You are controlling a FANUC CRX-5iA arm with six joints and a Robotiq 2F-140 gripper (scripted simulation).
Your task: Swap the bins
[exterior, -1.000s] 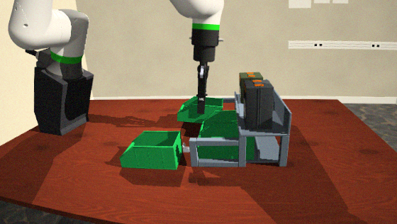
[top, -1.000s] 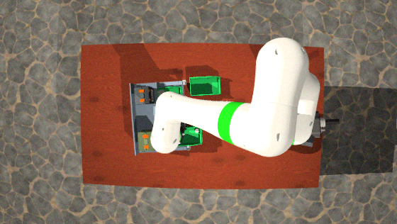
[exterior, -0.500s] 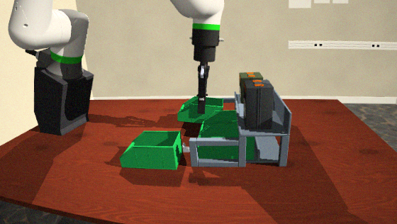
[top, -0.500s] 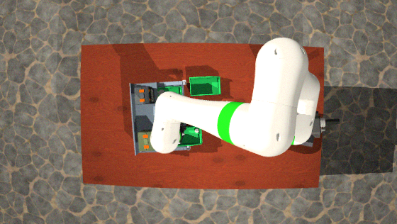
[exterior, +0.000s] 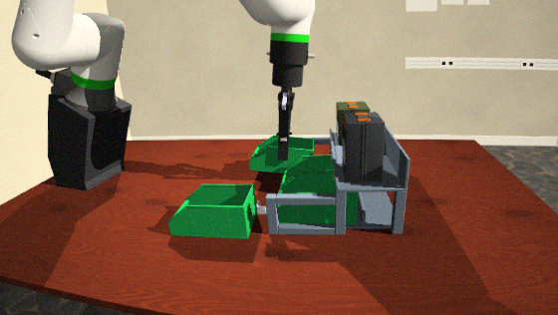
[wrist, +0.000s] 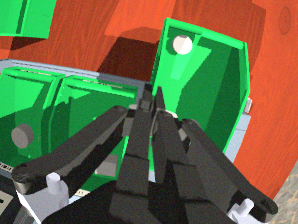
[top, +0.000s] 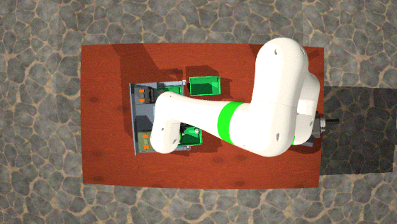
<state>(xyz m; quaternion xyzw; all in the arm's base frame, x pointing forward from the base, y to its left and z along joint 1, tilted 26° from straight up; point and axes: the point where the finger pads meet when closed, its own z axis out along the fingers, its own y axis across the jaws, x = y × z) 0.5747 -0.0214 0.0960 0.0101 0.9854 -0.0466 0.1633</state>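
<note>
Right now the grey shelf is 11 cm ahead of my hand, 7 cm to the right of it and 3 cm below it.
</note>
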